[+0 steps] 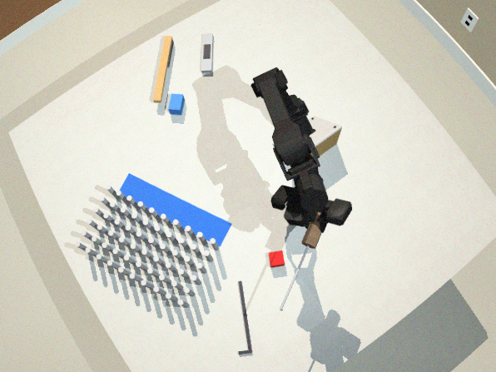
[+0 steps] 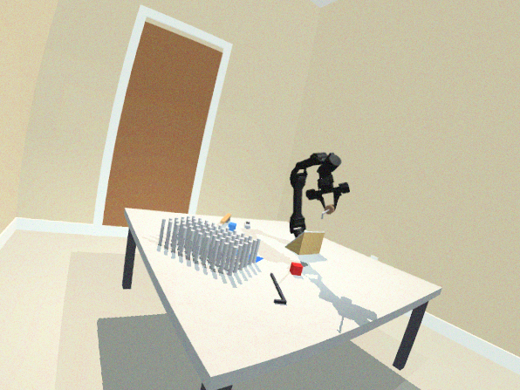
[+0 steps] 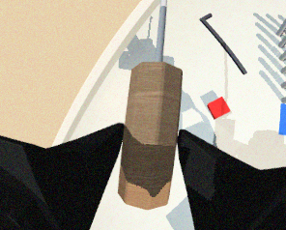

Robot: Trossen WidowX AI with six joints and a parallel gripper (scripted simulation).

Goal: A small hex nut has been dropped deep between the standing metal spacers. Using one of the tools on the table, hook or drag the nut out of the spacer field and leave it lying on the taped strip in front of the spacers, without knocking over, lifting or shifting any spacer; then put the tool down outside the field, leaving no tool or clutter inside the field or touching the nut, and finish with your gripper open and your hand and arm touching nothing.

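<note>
The blue taped strip lies 35 cm to the right of my gripper tip, 29 cm below it and 25 cm ahead of it. The rest, counted from my gripper tip: blue cube 63 cm to the right, 27 cm below, 4 cm ahead; then grey block 75 cm to the right, 28 cm below, 15 cm behind; then red cube 27 cm below, 9 cm ahead, 3 cm to the right.
</note>
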